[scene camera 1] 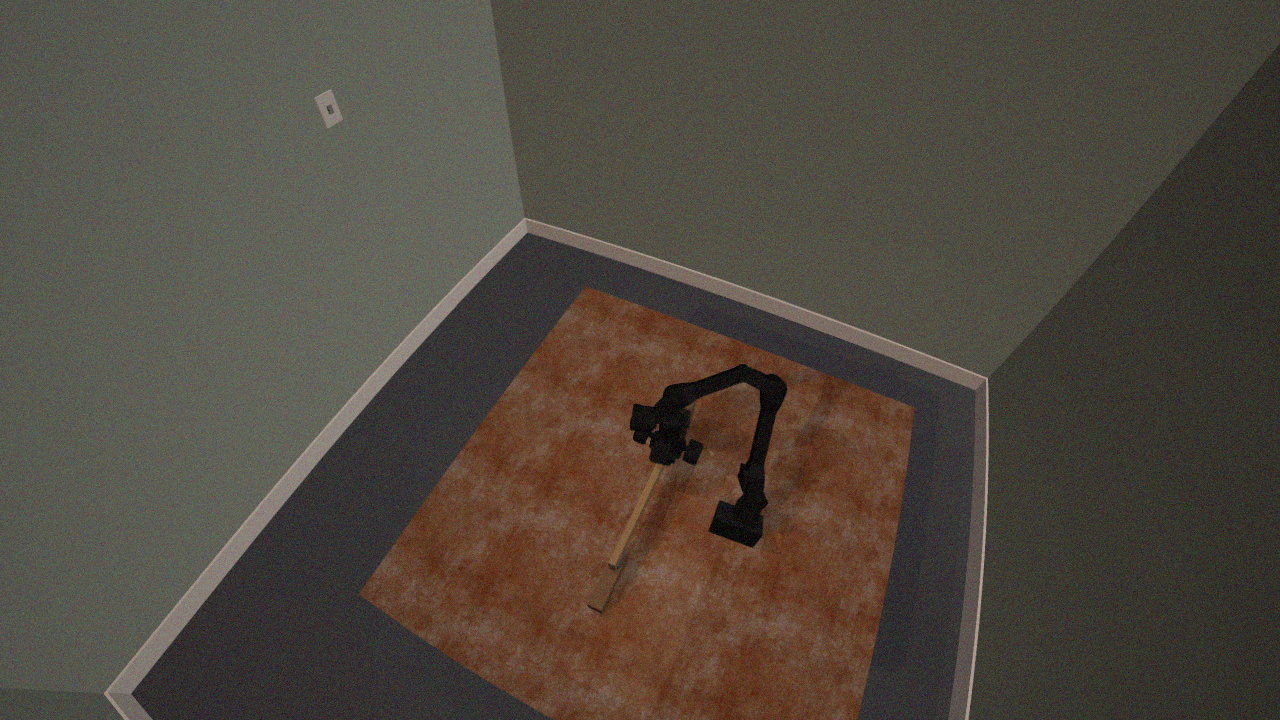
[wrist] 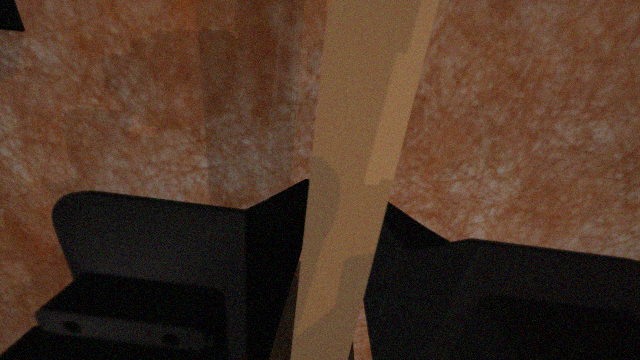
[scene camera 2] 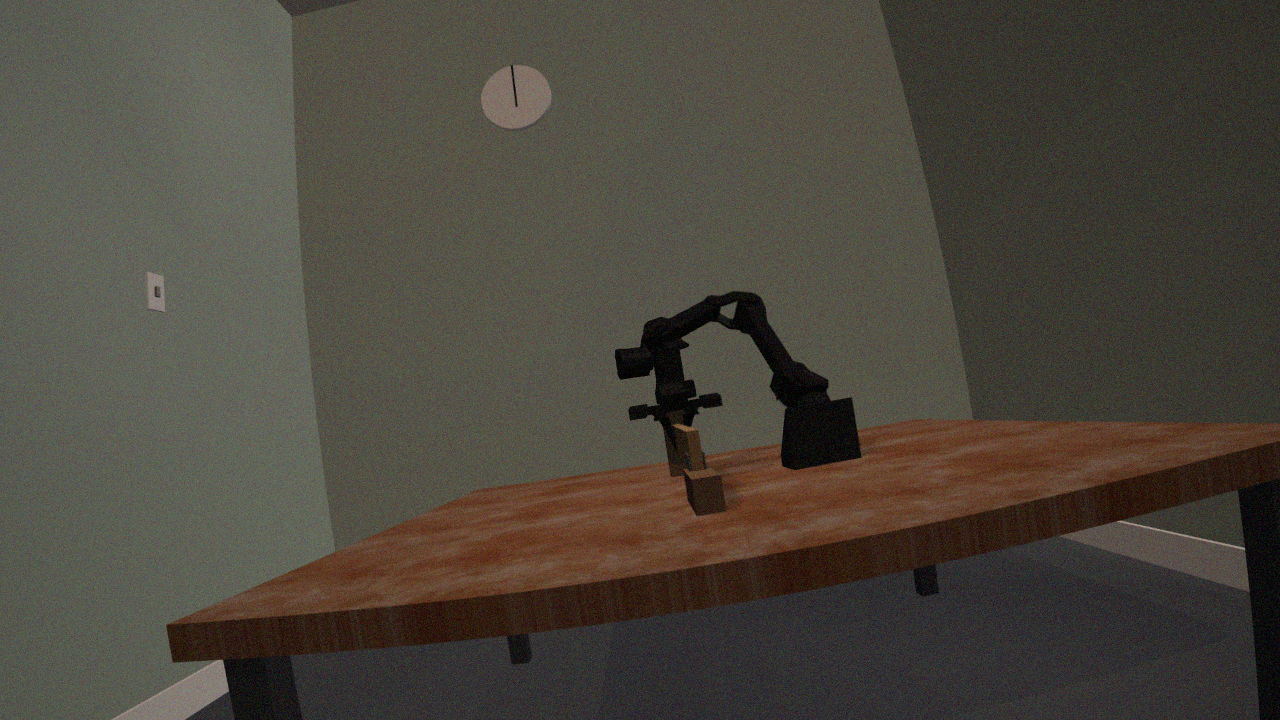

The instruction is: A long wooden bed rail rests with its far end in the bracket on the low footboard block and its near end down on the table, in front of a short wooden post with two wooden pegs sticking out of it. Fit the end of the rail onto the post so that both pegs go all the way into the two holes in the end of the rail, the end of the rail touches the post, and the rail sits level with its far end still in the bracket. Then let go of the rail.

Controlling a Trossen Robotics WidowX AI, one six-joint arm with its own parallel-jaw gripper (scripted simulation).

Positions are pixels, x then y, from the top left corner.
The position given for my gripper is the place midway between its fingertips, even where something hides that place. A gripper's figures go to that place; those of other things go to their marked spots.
My gripper (scene camera 1: 666,455) is 1.40 m from the lens. A pale wooden rail (scene camera 1: 632,523): 1.26 m from the lens.
